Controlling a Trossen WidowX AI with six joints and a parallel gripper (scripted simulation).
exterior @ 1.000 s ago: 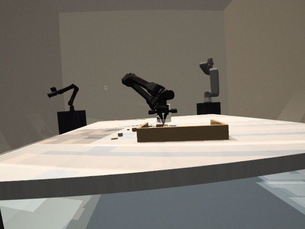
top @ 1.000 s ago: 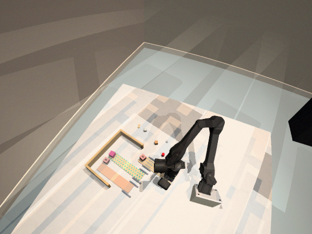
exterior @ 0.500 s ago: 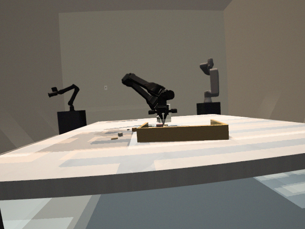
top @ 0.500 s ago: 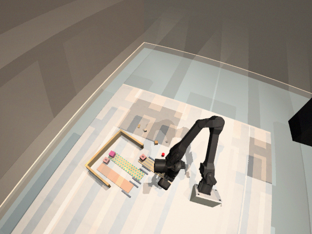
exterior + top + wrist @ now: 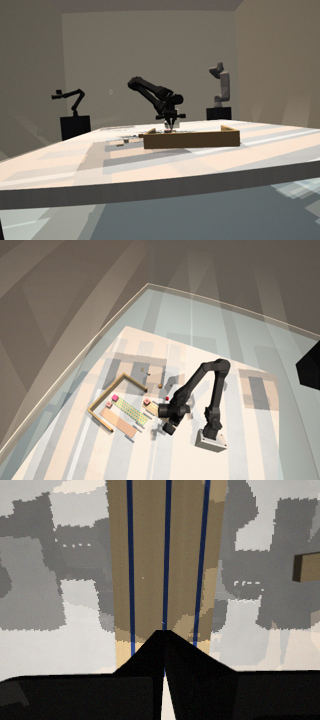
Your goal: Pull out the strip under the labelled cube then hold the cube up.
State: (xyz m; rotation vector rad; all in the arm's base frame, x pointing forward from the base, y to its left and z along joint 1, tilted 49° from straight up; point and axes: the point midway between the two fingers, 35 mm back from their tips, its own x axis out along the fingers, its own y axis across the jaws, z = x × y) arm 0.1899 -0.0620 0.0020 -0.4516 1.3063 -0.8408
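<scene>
My gripper tip is 90 mm short of the blue-lined strip and 30 mm to the left of it. Also, from my gripper tip: teal-dotted strip: 270 mm ahead, 20 mm to the left; then orange strip: 310 mm ahead, 110 mm to the left.
</scene>
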